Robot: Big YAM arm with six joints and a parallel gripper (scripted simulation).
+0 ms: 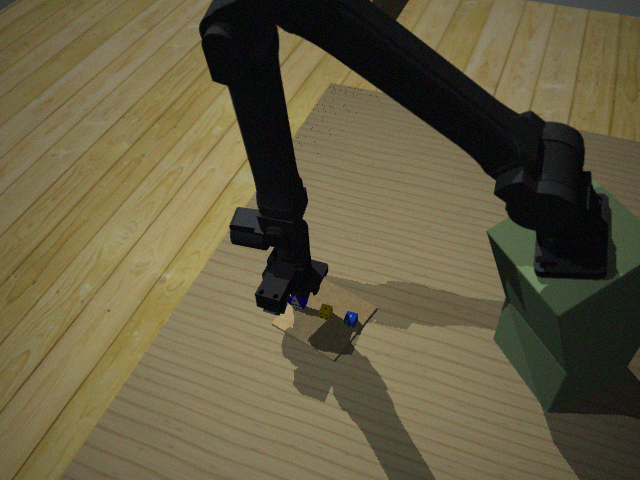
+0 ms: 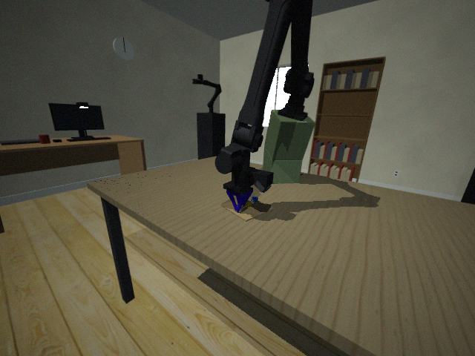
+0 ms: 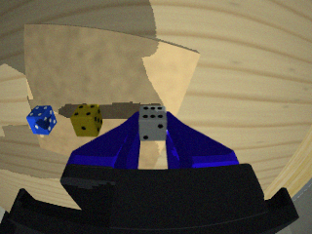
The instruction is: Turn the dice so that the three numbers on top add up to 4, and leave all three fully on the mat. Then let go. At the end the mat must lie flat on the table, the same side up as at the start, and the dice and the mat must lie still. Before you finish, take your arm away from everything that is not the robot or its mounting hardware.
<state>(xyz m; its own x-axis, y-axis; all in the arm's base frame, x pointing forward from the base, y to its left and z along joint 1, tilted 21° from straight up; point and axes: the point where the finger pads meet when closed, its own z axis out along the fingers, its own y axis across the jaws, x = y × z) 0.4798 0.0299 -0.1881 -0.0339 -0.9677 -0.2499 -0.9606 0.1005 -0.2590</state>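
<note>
My gripper is now right at the white die. Also, from my hand: tan mat 5 cm behind, 2 cm below; blue die 10 cm behind; yellow die 5 cm behind.
</note>
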